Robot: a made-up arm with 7 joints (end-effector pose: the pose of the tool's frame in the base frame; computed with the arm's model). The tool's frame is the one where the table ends.
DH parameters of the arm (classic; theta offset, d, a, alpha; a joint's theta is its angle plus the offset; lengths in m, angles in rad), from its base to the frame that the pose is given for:
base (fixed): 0.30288 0 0.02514 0
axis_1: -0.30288 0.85 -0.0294 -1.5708
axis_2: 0 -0.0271 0.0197 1.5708
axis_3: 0 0.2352 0.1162 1.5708
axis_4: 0 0.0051 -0.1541 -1.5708
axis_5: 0 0.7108 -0.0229 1.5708
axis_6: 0 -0.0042 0.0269 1.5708
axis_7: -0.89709 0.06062 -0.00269 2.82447
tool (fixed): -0.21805 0.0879 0 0
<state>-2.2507 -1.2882 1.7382 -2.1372 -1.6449 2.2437 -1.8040</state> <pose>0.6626 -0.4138 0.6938 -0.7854 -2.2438 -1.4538</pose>
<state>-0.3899 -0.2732 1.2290 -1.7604 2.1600 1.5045 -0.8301</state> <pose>0.5289 0.6111 1.1586 1.9412 -0.8400 1.1789</pose>
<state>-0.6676 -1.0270 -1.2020 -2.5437 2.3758 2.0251 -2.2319</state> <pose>-0.0766 -0.6800 0.8711 -1.4176 -2.2885 -1.2356</pose>
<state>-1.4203 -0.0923 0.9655 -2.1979 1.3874 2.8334 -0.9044</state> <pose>0.6677 -0.3575 0.8512 -0.3914 -0.9950 -0.1991</pose>
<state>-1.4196 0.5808 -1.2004 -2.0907 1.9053 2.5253 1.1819</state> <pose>-0.7511 -0.3014 0.7353 -0.1430 0.6829 1.8372</pose>
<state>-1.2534 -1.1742 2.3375 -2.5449 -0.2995 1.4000 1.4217</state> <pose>0.4622 0.1028 0.2938 -2.4905 0.3582 0.0418</pose>
